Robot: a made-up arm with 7 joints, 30 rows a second.
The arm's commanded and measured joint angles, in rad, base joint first. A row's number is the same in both.
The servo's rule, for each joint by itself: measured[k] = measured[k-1] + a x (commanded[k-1-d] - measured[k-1]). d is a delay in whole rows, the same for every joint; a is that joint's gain. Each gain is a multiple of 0.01, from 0.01 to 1. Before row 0 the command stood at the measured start. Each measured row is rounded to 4 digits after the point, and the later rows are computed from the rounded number. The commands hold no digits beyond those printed.
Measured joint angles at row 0:
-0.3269, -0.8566, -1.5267, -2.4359, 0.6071, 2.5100, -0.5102
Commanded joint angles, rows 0 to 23:
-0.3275, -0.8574, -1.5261, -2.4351, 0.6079, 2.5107, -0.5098
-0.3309, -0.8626, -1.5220, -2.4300, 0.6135, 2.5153, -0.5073
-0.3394, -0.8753, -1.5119, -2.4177, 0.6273, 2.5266, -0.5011
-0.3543, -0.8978, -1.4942, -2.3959, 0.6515, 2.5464, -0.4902
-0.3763, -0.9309, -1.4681, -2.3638, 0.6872, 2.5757, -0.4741
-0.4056, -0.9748, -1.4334, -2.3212, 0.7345, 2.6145, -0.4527
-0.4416, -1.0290, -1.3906, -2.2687, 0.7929, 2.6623, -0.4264
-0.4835, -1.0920, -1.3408, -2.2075, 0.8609, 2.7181, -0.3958
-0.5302, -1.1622, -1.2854, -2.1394, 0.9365, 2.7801, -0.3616
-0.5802, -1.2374, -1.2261, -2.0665, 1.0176, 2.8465, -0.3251
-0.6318, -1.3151, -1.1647, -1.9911, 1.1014, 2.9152, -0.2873
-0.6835, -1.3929, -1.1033, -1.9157, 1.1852, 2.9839, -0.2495
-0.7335, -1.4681, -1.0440, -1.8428, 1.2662, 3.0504, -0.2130
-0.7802, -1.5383, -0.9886, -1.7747, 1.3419, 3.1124, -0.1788
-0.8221, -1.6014, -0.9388, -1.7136, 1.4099, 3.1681, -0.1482
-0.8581, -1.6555, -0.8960, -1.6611, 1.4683, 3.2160, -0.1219
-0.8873, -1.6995, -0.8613, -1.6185, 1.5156, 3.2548, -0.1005
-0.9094, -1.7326, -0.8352, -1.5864, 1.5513, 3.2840, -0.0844
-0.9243, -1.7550, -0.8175, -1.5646, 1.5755, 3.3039, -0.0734
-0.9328, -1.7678, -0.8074, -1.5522, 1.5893, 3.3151, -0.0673
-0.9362, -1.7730, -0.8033, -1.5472, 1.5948, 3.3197, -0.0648
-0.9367, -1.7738, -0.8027, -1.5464, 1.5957, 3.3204, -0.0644
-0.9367, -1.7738, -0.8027, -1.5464, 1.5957, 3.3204, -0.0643
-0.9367, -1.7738, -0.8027, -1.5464, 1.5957, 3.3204, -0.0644
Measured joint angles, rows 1 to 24:
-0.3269, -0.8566, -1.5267, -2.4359, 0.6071, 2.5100, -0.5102
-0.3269, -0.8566, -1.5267, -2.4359, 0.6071, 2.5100, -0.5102
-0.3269, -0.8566, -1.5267, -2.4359, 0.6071, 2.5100, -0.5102
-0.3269, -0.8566, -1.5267, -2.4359, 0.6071, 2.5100, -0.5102
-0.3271, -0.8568, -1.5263, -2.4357, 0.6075, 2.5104, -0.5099
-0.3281, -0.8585, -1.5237, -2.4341, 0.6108, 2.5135, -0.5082
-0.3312, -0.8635, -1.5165, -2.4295, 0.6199, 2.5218, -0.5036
-0.3374, -0.8738, -1.5029, -2.4201, 0.6373, 2.5373, -0.4949
-0.3479, -0.8909, -1.4817, -2.4043, 0.6647, 2.5615, -0.4814
-0.3635, -0.9161, -1.4522, -2.3810, 0.7031, 2.5949, -0.4627
-0.3846, -0.9500, -1.4146, -2.3496, 0.7525, 2.6374, -0.4391
-0.4113, -0.9926, -1.3696, -2.3098, 0.8121, 2.6882, -0.4110
-0.4434, -1.0435, -1.3182, -2.2621, 0.8805, 2.7461, -0.3789
-0.4803, -1.1017, -1.2620, -2.2073, 0.9559, 2.8094, -0.3439
-0.5212, -1.1657, -1.2026, -2.1468, 1.0359, 2.8761, -0.3071
-0.5650, -1.2339, -1.1420, -2.0821, 1.1180, 2.9440, -0.2697
-0.6105, -1.3042, -1.0822, -2.0151, 1.1995, 3.0110, -0.2328
-0.6563, -1.3744, -1.0251, -1.9478, 1.2778, 3.0749, -0.1977
-0.7011, -1.4425, -0.9725, -1.8822, 1.3505, 3.1336, -0.1655
-0.7435, -1.5064, -0.9258, -1.8203, 1.4153, 3.1855, -0.1372
-0.7823, -1.5643, -0.8865, -1.7638, 1.4705, 3.2292, -0.1133
-0.8166, -1.6148, -0.8552, -1.7141, 1.5149, 3.2637, -0.0945
-0.8457, -1.6569, -0.8322, -1.6722, 1.5482, 3.2890, -0.0808
-0.8692, -1.6902, -0.8171, -1.6386, 1.5708, 3.3054, -0.0720
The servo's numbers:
d 4
a 0.27 0.30 0.61 0.28 0.55 0.63 0.65

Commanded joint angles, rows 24 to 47:
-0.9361, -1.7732, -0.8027, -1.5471, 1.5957, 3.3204, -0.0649
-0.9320, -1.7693, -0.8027, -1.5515, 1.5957, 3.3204, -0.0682
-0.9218, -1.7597, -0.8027, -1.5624, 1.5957, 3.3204, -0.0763
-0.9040, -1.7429, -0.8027, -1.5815, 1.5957, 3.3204, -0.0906
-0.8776, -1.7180, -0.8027, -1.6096, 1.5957, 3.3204, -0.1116
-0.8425, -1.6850, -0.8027, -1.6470, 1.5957, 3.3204, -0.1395
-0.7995, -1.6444, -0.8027, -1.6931, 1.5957, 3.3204, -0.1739
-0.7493, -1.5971, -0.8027, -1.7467, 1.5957, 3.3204, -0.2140
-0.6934, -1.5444, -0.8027, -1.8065, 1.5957, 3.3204, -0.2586
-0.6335, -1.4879, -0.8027, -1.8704, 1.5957, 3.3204, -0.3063
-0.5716, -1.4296, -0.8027, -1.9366, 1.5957, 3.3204, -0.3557
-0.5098, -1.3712, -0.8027, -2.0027, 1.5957, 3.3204, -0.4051
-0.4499, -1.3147, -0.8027, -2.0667, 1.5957, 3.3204, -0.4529
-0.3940, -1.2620, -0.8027, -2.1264, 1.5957, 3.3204, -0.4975
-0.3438, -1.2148, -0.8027, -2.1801, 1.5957, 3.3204, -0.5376
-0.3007, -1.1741, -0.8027, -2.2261, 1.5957, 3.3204, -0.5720
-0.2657, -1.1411, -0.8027, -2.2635, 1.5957, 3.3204, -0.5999
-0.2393, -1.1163, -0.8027, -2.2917, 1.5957, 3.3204, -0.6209
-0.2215, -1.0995, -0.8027, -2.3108, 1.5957, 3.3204, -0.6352
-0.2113, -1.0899, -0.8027, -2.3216, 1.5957, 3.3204, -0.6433
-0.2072, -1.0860, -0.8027, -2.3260, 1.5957, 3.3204, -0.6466
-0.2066, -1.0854, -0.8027, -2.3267, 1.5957, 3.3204, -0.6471
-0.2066, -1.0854, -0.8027, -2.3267, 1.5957, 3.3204, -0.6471
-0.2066, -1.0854, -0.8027, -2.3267, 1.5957, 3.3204, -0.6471
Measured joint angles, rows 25 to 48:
-0.8873, -1.7150, -0.8087, -1.6130, 1.5840, 3.3144, -0.0673
-0.9006, -1.7326, -0.8050, -1.5944, 1.5904, 3.3182, -0.0654
-0.9103, -1.7450, -0.8036, -1.5810, 1.5933, 3.3196, -0.0647
-0.9174, -1.7536, -0.8031, -1.5713, 1.5946, 3.3201, -0.0645
-0.9224, -1.7595, -0.8029, -1.5645, 1.5952, 3.3203, -0.0648
-0.9250, -1.7624, -0.8028, -1.5609, 1.5955, 3.3204, -0.0670
-0.9241, -1.7616, -0.8027, -1.5613, 1.5956, 3.3204, -0.0730
-0.9187, -1.7560, -0.8027, -1.5670, 1.5957, 3.3204, -0.0844
-0.9076, -1.7446, -0.8027, -1.5789, 1.5957, 3.3204, -0.1021
-0.8900, -1.7267, -0.8027, -1.5980, 1.5957, 3.3204, -0.1264
-0.8656, -1.7020, -0.8027, -1.6246, 1.5957, 3.3204, -0.1573
-0.8342, -1.6705, -0.8027, -1.6588, 1.5957, 3.3204, -0.1942
-0.7962, -1.6327, -0.8027, -1.7002, 1.5957, 3.3204, -0.2361
-0.7523, -1.5893, -0.8027, -1.7479, 1.5957, 3.3204, -0.2817
-0.7035, -1.5414, -0.8027, -1.8007, 1.5957, 3.3204, -0.3298
-0.6512, -1.4903, -0.8027, -1.8573, 1.5957, 3.3204, -0.3787
-0.5968, -1.4376, -0.8027, -1.9159, 1.5957, 3.3204, -0.4269
-0.5420, -1.3849, -0.8027, -1.9748, 1.5957, 3.3204, -0.4728
-0.4885, -1.3339, -0.8027, -2.0323, 1.5957, 3.3204, -0.5149
-0.4378, -1.2860, -0.8027, -2.0866, 1.5957, 3.3204, -0.5520
-0.3913, -1.2425, -0.8027, -2.1361, 1.5957, 3.3204, -0.5831
-0.3503, -1.2046, -0.8027, -2.1797, 1.5957, 3.3204, -0.6077
-0.3155, -1.1731, -0.8027, -2.2164, 1.5957, 3.3204, -0.6256
-0.2874, -1.1481, -0.8027, -2.2459, 1.5957, 3.3204, -0.6371

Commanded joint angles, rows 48 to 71:
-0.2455, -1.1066, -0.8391, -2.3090, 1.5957, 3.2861, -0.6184
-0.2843, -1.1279, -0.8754, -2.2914, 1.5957, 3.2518, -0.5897
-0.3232, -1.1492, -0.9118, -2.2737, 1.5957, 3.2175, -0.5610
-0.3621, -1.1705, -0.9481, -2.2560, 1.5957, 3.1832, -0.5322
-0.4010, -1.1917, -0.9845, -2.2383, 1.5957, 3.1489, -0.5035
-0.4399, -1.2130, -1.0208, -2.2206, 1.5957, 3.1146, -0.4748
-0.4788, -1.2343, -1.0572, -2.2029, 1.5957, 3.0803, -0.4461
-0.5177, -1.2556, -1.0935, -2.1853, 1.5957, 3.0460, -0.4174
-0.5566, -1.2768, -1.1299, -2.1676, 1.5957, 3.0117, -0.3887
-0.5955, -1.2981, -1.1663, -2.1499, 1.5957, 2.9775, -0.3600
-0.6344, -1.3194, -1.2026, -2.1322, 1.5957, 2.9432, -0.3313
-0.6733, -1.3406, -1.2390, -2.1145, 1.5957, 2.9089, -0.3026
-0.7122, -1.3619, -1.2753, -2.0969, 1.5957, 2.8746, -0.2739
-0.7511, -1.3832, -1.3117, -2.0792, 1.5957, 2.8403, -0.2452
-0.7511, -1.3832, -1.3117, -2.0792, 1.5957, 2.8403, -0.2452
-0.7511, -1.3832, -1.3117, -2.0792, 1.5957, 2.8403, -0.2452
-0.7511, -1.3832, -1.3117, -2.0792, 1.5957, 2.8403, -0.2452
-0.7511, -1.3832, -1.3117, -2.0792, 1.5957, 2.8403, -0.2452
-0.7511, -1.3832, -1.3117, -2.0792, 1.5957, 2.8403, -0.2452
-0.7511, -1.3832, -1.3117, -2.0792, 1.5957, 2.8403, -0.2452
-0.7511, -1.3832, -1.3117, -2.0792, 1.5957, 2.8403, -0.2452
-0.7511, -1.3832, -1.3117, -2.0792, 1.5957, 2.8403, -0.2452
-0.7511, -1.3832, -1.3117, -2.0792, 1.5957, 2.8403, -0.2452
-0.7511, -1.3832, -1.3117, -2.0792, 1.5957, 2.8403, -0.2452
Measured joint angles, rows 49 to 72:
-0.2657, -1.1295, -0.8027, -2.2683, 1.5957, 3.3204, -0.6433
-0.2497, -1.1163, -0.8027, -2.2847, 1.5957, 3.3204, -0.6458
-0.2381, -1.1070, -0.8027, -2.2965, 1.5957, 3.3204, -0.6466
-0.2296, -1.1005, -0.8027, -2.3050, 1.5957, 3.3204, -0.6469
-0.2339, -1.1023, -0.8249, -2.3061, 1.5957, 3.2988, -0.6284
-0.2475, -1.1100, -0.8557, -2.3020, 1.5957, 3.2692, -0.6032
-0.2679, -1.1218, -0.8899, -2.2941, 1.5957, 3.2366, -0.5758
-0.2933, -1.1364, -0.9254, -2.2834, 1.5957, 3.2030, -0.5475
-0.3224, -1.1530, -0.9615, -2.2708, 1.5957, 3.1689, -0.5189
-0.3541, -1.1710, -0.9977, -2.2567, 1.5957, 3.1347, -0.4902
-0.3878, -1.1900, -1.0340, -2.2416, 1.5957, 3.1004, -0.4615
-0.4229, -1.2097, -1.0703, -2.2258, 1.5957, 3.0661, -0.4328
-0.4590, -1.2298, -1.1067, -2.2095, 1.5957, 3.0318, -0.4041
-0.4959, -1.2503, -1.1431, -2.1928, 1.5957, 2.9976, -0.3754
-0.5333, -1.2710, -1.1794, -2.1758, 1.5957, 2.9633, -0.3467
-0.5711, -1.2919, -1.2158, -2.1586, 1.5957, 2.9290, -0.3180
-0.6092, -1.3129, -1.2521, -2.1413, 1.5957, 2.8947, -0.2893
-0.6475, -1.3340, -1.2885, -2.1239, 1.5957, 2.8604, -0.2606
-0.6755, -1.3488, -1.3027, -2.1114, 1.5957, 2.8477, -0.2506
-0.6959, -1.3591, -1.3082, -2.1024, 1.5957, 2.8430, -0.2471
-0.7108, -1.3663, -1.3103, -2.0959, 1.5957, 2.8413, -0.2459
-0.7217, -1.3714, -1.3112, -2.0912, 1.5957, 2.8407, -0.2454
-0.7296, -1.3749, -1.3115, -2.0878, 1.5957, 2.8404, -0.2453
-0.7354, -1.3774, -1.3116, -2.0854, 1.5957, 2.8403, -0.2452

